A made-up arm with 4 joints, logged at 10 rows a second.
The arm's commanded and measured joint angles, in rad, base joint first. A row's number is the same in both.
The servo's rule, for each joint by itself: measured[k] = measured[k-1] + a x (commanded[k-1-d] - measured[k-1]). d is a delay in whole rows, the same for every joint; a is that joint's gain. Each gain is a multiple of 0.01, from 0.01 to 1. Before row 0 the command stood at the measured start. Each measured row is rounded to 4 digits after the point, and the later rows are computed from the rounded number. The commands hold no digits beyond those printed.
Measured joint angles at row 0: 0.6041 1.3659 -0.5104 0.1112
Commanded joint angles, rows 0 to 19: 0.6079 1.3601 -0.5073 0.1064; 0.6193 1.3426 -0.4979 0.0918; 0.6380 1.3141 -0.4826 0.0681; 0.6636 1.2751 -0.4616 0.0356; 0.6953 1.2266 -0.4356 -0.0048; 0.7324 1.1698 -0.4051 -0.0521; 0.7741 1.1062 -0.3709 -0.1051; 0.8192 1.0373 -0.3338 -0.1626; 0.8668 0.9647 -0.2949 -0.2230; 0.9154 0.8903 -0.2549 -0.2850; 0.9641 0.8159 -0.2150 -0.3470; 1.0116 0.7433 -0.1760 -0.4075; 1.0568 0.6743 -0.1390 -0.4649; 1.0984 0.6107 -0.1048 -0.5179; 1.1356 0.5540 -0.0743 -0.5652; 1.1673 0.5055 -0.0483 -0.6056; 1.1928 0.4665 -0.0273 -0.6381; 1.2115 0.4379 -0.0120 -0.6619; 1.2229 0.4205 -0.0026 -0.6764; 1.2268 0.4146 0.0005 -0.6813
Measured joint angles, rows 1 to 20: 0.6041 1.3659 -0.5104 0.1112; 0.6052 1.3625 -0.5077 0.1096; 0.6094 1.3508 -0.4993 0.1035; 0.6180 1.3291 -0.4849 0.0915; 0.6317 1.2972 -0.4649 0.0725; 0.6508 1.2555 -0.4397 0.0462; 0.6753 1.2049 -0.4099 0.0128; 0.7049 1.1467 -0.3764 -0.0273; 0.7392 1.0822 -0.3398 -0.0733; 0.7775 1.0129 -0.3012 -0.1242; 0.8189 0.9406 -0.2614 -0.1789; 0.8625 0.8670 -0.2215 -0.2361; 0.9072 0.7940 -0.1824 -0.2944; 0.9521 0.7234 -0.1451 -0.3524; 0.9960 0.6569 -0.1104 -0.4087; 1.0379 0.5962 -0.0794 -0.4619; 1.0767 0.5427 -0.0527 -0.5108; 1.1115 0.4977 -0.0309 -0.5541; 1.1415 0.4624 -0.0146 -0.5908; 1.1659 0.4377 -0.0043 -0.6199
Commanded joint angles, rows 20 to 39: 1.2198 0.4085 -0.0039 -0.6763; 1.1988 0.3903 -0.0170 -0.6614; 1.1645 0.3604 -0.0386 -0.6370; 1.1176 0.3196 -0.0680 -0.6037; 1.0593 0.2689 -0.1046 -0.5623; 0.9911 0.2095 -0.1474 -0.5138; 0.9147 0.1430 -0.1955 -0.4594; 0.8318 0.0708 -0.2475 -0.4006; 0.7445 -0.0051 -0.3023 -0.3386; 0.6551 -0.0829 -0.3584 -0.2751; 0.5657 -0.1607 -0.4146 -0.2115; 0.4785 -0.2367 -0.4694 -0.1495; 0.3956 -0.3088 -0.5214 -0.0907; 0.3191 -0.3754 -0.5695 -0.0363; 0.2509 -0.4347 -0.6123 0.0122; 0.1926 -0.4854 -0.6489 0.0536; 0.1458 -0.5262 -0.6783 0.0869; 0.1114 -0.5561 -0.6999 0.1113; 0.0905 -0.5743 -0.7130 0.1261; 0.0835 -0.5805 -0.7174 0.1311
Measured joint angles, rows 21 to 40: 1.1842 0.4241 -0.0002 -0.6408; 1.1949 0.4149 -0.0034 -0.6529; 1.1961 0.4004 -0.0151 -0.6558; 1.1866 0.3768 -0.0353 -0.6494; 1.1659 0.3431 -0.0634 -0.6339; 1.1339 0.2993 -0.0988 -0.6096; 1.0911 0.2463 -0.1406 -0.5770; 1.0382 0.1854 -0.1878 -0.5370; 0.9763 0.1178 -0.2391 -0.4906; 0.9068 0.0453 -0.2935 -0.4389; 0.8313 -0.0303 -0.3493 -0.3832; 0.7516 -0.1072 -0.4055 -0.3248; 0.6697 -0.1836 -0.4605 -0.2652; 0.5875 -0.2575 -0.5129 -0.2059; 0.5070 -0.3271 -0.5616 -0.1482; 0.4302 -0.3906 -0.6052 -0.0937; 0.3589 -0.4465 -0.6428 -0.0436; 0.2950 -0.4935 -0.6733 0.0008; 0.2399 -0.5304 -0.6962 0.0384; 0.1951 -0.5563 -0.7106 0.0682
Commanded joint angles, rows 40 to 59: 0.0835 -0.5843 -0.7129 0.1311; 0.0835 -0.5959 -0.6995 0.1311; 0.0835 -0.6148 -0.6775 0.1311; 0.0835 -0.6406 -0.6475 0.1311; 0.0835 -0.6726 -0.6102 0.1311; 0.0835 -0.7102 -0.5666 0.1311; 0.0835 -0.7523 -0.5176 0.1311; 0.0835 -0.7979 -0.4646 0.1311; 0.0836 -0.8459 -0.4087 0.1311; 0.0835 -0.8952 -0.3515 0.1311; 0.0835 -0.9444 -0.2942 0.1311; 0.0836 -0.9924 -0.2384 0.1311; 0.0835 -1.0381 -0.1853 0.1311; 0.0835 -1.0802 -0.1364 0.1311; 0.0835 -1.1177 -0.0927 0.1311; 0.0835 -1.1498 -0.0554 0.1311; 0.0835 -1.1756 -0.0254 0.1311; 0.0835 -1.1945 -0.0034 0.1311; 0.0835 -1.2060 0.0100 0.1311; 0.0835 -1.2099 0.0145 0.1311
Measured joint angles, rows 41 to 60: 0.1616 -0.5706 -0.7164 0.0896; 0.1382 -0.5787 -0.7134 0.1037; 0.1218 -0.5888 -0.7014 0.1130; 0.1103 -0.6041 -0.6808 0.1192; 0.1023 -0.6256 -0.6522 0.1232; 0.0967 -0.6533 -0.6161 0.1259; 0.0927 -0.6869 -0.5735 0.1277; 0.0899 -0.7255 -0.5254 0.1289; 0.0880 -0.7682 -0.4731 0.1296; 0.0867 -0.8140 -0.4177 0.1301; 0.0857 -0.8619 -0.3608 0.1304; 0.0850 -0.9106 -0.3035 0.1306; 0.0846 -0.9589 -0.2475 0.1308; 0.0843 -1.0056 -0.1940 0.1309; 0.0841 -1.0496 -0.1445 0.1310; 0.0839 -1.0898 -0.1000 0.1310; 0.0838 -1.1252 -0.0616 0.1310; 0.0837 -1.1549 -0.0305 0.1310; 0.0836 -1.1783 -0.0072 0.1310; 0.0836 -1.1946 0.0076 0.1310
